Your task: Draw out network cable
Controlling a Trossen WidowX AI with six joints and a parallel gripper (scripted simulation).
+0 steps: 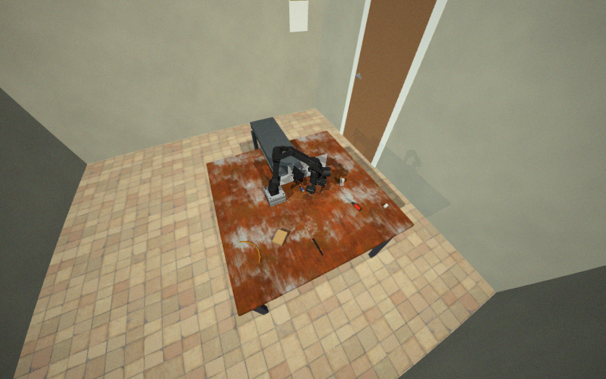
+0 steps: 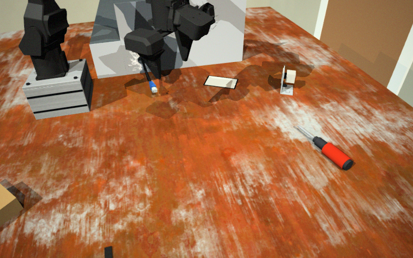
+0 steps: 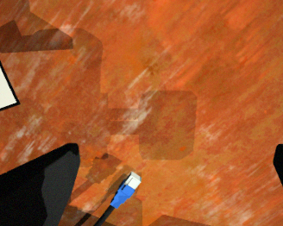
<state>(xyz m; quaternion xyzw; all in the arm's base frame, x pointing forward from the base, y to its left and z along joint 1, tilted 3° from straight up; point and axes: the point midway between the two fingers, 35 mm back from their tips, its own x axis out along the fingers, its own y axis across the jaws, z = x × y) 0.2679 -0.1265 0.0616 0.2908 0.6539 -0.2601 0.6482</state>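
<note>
Right now the blue plug is 120 mm below my hand, 100 mm to the left of it and 40 mm behind it. Round my hand: red-handled screwdriver: 260 mm ahead, 190 mm to the right, 140 mm below; then white rectangle: 150 mm below, 140 mm ahead, 120 mm to the left; then black pen: 370 mm to the right, 150 mm below, 150 mm behind.
</note>
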